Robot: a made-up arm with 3 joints.
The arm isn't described. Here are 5 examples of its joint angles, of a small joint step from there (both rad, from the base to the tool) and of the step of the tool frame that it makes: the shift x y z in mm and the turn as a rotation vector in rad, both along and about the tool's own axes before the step.
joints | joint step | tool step
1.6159 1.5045 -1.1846 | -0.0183 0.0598 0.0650 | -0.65 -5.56 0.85 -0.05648 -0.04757 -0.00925
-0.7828 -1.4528 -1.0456 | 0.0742 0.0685 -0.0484 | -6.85 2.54 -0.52 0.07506 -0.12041 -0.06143
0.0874 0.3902 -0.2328 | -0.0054 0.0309 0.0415 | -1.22 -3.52 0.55 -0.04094 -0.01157 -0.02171
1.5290 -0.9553 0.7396 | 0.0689 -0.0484 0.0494 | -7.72 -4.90 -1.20 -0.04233 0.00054 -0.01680
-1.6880 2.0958 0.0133 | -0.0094 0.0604 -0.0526 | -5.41 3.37 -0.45 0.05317 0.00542 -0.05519
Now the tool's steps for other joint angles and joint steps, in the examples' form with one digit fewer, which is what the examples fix.
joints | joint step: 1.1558 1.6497 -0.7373 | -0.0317 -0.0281 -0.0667
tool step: -2.4 6.5 -1.2 0.0605 0.0462 0.0413
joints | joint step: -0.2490 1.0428 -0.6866 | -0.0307 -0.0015 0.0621
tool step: -0.1 -3.4 -0.3 -0.0659 0.0064 0.0330
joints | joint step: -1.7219 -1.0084 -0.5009 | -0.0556 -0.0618 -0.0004
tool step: 8.6 3.7 -0.7 -0.0151 0.0610 0.0986
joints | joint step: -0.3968 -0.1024 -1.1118 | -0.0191 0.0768 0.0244
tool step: 0.7 -1.5 -0.4 -0.0178 -0.0548 -0.0244
